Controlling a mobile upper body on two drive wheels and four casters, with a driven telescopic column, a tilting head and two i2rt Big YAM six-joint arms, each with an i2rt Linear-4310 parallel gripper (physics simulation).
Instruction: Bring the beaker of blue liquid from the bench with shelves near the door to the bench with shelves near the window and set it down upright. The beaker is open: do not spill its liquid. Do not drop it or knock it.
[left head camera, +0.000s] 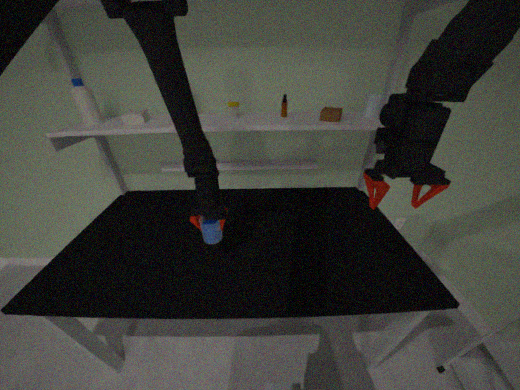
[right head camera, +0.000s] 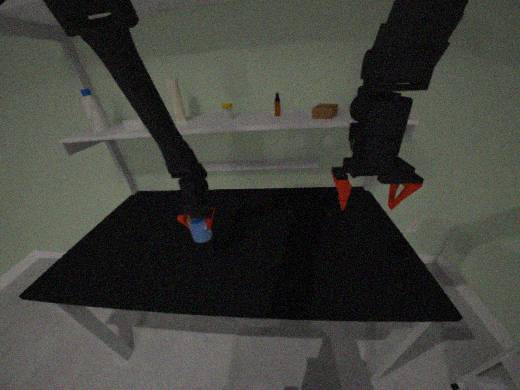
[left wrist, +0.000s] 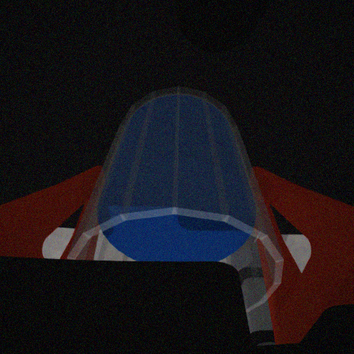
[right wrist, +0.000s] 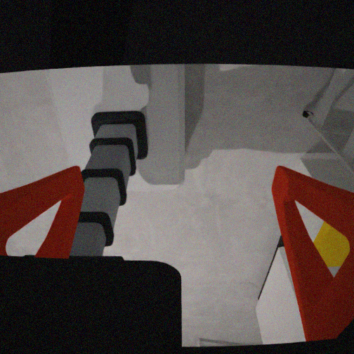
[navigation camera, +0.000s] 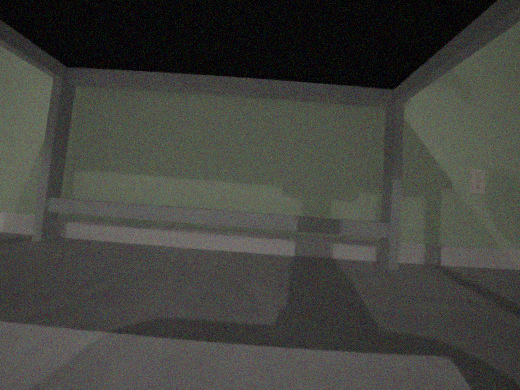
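The open beaker of blue liquid (left head camera: 212, 235) (right head camera: 201, 234) (left wrist: 175, 150) is held by my left gripper (left head camera: 211, 226) (right head camera: 199, 225) (left wrist: 176, 176), whose red fingers are on both sides of it. It looks about upright, with the liquid inside. It shows over the left-middle part of the black bench top (left head camera: 300, 260) (right head camera: 300, 260); its exact height above that is hard to tell. My right gripper (left head camera: 394, 206) (right head camera: 367, 208) (right wrist: 177, 176) is open and empty, raised near the bench's right edge. The left gripper's palm hides part of the beaker's rim in the left wrist view.
A shelf (left head camera: 280, 126) (right head camera: 295, 125) runs behind the bench and bears a blue-capped bottle (left head camera: 87, 105) (right head camera: 94, 111), an amber bottle (left head camera: 284, 108) (right head camera: 277, 107) and a brown box (left head camera: 331, 114) (right head camera: 325, 111). Bench legs and a crossbar (navigation camera: 175, 212) show in the navigation view.
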